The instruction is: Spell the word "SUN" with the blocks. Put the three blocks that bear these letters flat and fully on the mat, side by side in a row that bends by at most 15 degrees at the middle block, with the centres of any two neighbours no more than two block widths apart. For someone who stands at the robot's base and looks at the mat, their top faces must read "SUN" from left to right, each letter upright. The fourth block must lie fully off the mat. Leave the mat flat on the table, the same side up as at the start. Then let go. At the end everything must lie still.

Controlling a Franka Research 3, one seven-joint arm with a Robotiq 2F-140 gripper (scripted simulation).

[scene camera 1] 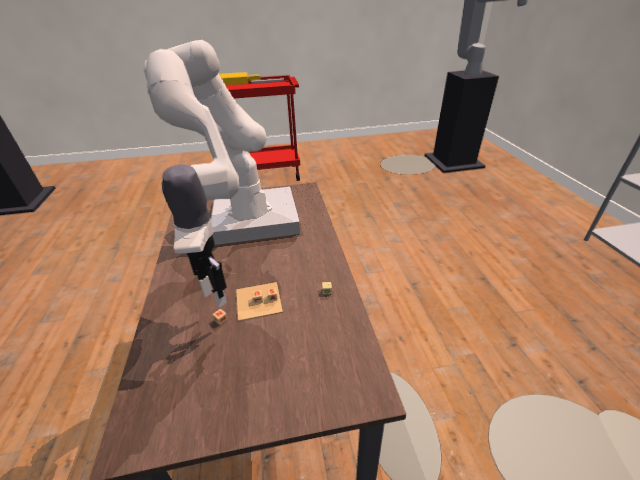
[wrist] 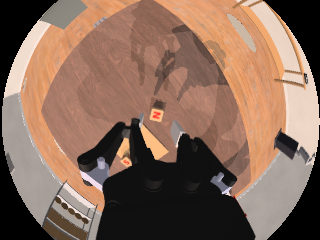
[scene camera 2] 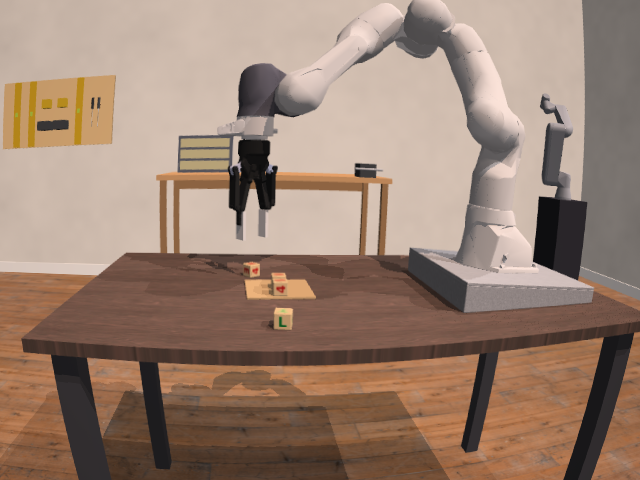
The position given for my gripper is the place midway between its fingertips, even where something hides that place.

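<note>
Scene camera 1 gives me a mat (scene camera 1: pixel 246 309) together with my gripper (scene camera 1: pixel 215 299). In scene camera 2 I find the gripper (scene camera 2: pixel 252 238), and the mat (scene camera 2: pixel 255 289) is visible there too. The wrist view also lets me see my gripper (wrist: pixel 157 122).
</note>
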